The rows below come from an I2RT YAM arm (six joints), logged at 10 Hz.
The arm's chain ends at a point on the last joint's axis. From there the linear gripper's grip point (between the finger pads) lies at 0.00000 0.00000 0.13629 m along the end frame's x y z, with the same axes.
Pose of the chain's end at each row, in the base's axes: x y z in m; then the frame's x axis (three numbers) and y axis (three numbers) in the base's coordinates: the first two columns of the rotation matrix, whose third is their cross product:
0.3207, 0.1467, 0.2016, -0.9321, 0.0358, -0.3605, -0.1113, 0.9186, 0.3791
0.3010, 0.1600, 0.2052, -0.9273, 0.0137, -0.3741, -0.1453, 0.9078, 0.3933
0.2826, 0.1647, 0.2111, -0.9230, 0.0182, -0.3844, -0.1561, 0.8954, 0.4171
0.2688, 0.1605, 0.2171, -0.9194, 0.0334, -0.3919, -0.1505, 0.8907, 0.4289
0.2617, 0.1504, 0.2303, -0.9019, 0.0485, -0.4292, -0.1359, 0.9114, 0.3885
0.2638, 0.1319, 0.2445, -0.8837, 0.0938, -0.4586, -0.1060, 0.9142, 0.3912
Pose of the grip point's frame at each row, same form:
0.3677, 0.2003, 0.0854, -0.9321, 0.0358, -0.3605, -0.1113, 0.9186, 0.3791
0.3480, 0.2171, 0.0907, -0.9273, 0.0137, -0.3741, -0.1453, 0.9078, 0.3933
0.3305, 0.2253, 0.0988, -0.9230, 0.0182, -0.3844, -0.1561, 0.8954, 0.4171
0.3183, 0.2223, 0.1062, -0.9194, 0.0334, -0.3919, -0.1505, 0.8907, 0.4289
0.3176, 0.2061, 0.1192, -0.9019, 0.0485, -0.4292, -0.1359, 0.9114, 0.3885
0.3259, 0.1856, 0.1357, -0.8837, 0.0938, -0.4586, -0.1060, 0.9142, 0.3912

